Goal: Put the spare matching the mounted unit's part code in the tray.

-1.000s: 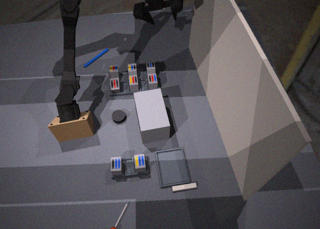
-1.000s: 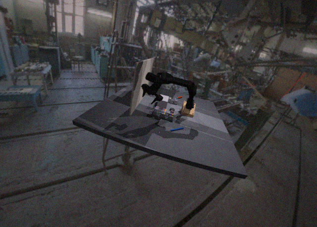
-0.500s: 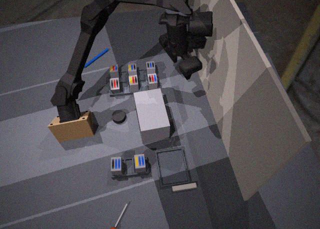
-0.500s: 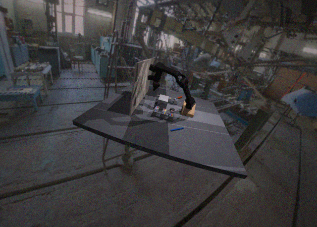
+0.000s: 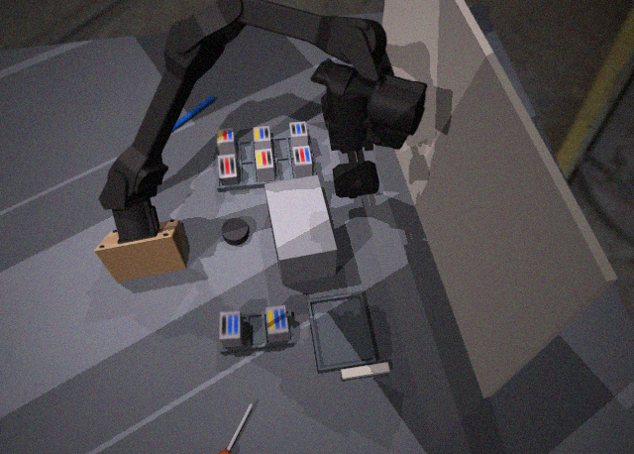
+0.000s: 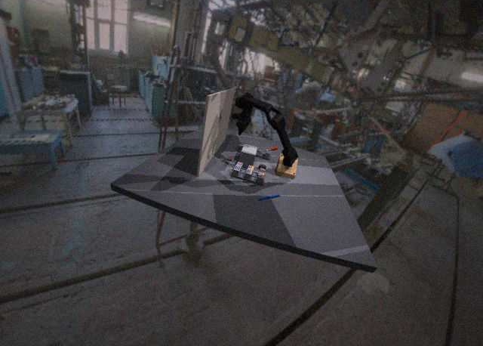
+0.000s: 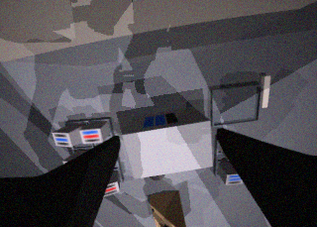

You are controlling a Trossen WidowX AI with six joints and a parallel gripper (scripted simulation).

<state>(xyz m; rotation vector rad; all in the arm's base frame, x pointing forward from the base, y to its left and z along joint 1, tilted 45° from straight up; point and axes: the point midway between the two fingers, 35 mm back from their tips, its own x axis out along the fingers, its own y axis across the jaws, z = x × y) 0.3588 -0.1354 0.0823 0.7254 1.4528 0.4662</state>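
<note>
My gripper tip is 240 mm past the grey spare block, 150 mm to the left of it and 150 mm above it. The rest, counted from my gripper tip: black puck: 200 mm behind, 190 mm below, 50 mm to the left; then tray: 190 mm to the right, 190 mm below, 60 mm behind; then tall panel: 160 mm ahead, 30 mm above, 10 mm to the right.
</note>
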